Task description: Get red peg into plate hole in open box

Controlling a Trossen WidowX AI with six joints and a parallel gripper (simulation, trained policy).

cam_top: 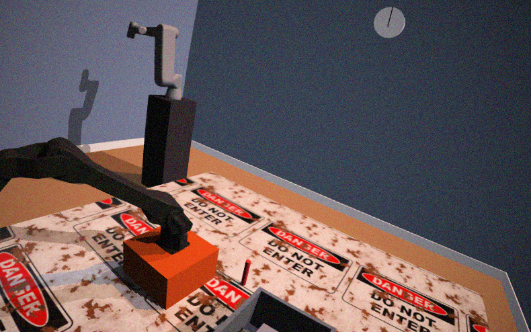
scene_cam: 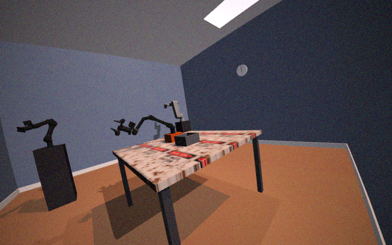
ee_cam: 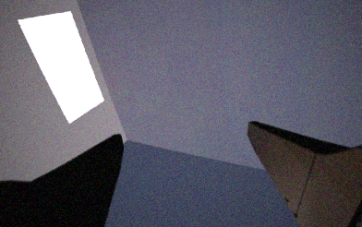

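Right now my gripper tip is 310 mm short of the red peg, 750 mm to the right of it and 290 mm above it. From my gripper tip the other things lie so: grey box (480 mm ahead, 580 mm to the left, 300 mm below).
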